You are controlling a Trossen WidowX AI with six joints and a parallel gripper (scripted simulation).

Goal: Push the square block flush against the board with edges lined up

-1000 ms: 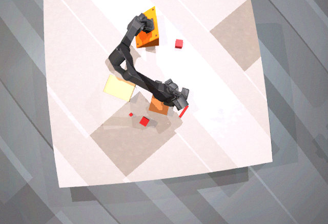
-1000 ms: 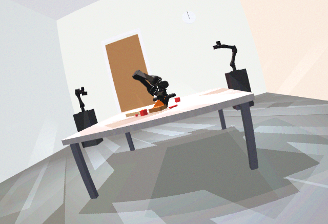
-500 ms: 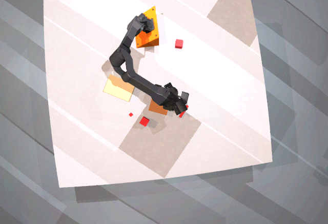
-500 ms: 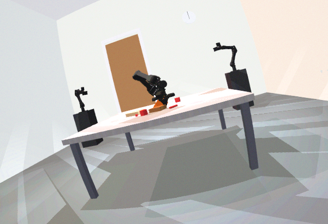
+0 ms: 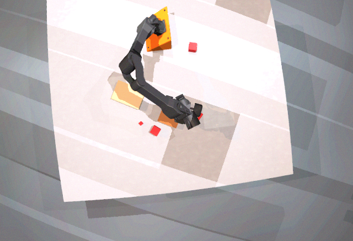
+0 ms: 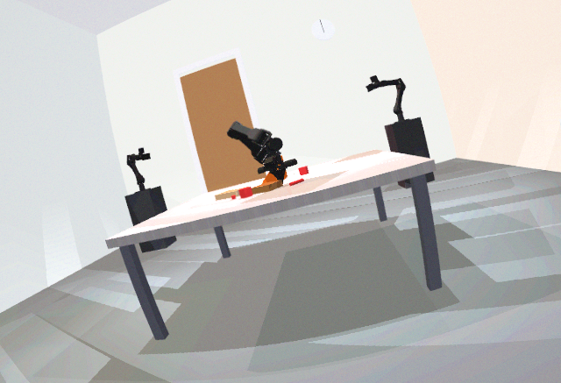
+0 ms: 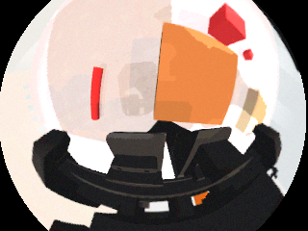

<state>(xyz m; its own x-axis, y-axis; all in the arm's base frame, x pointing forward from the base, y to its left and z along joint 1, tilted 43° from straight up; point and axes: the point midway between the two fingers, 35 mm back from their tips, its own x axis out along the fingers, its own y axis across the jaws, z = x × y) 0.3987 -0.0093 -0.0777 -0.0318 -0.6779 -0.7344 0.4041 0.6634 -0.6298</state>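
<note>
Now: the orange square block 60 mm to the right of my gripper tip, 40 mm ahead of it and 10 mm above it. The rest, counted from my gripper tip: tiny red piece: 220 mm to the right, 50 mm ahead; then thin red stick: 80 mm ahead, 70 mm to the left; then board: 260 mm to the right, 100 mm behind, 10 mm above.
</note>
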